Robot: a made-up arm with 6 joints.
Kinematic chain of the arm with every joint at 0, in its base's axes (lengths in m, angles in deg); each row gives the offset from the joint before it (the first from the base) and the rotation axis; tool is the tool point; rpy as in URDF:
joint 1: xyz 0 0 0.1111 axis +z
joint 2: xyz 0 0 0 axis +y
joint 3: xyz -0.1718 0 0.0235 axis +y
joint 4: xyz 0.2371 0 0.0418 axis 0.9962 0 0.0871
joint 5: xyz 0 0 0 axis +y
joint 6: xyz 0.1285 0 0.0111 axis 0.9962 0 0.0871
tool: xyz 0 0 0 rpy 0 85 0
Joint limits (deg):
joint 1: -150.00..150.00
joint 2: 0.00..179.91
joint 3: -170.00..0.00
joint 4: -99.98..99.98
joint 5: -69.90..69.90
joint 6: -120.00..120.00
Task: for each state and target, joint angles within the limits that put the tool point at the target. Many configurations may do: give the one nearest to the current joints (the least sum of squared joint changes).
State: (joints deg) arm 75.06 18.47 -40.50 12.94 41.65 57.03
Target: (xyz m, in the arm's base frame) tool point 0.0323 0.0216 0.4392
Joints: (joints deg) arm 63.25 7.62 -66.38 -14.02 37.68 57.03
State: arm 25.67 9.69 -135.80 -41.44 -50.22 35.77
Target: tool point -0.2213 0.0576 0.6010
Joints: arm -9.63 52.52 -153.15 -39.13 -14.11 35.77
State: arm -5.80 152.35 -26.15 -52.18 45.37 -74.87
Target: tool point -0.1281 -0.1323 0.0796
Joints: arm 26.73 179.91 0.00 -54.36 35.23 -74.87
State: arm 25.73 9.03 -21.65 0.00 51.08 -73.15
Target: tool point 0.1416 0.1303 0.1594
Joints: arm 39.83 22.51 -21.26 6.48 39.95 -73.15
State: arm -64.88 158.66 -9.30 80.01 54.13 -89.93
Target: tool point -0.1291 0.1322 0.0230
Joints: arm -28.89 177.57 -2.62 78.20 24.94 -89.93
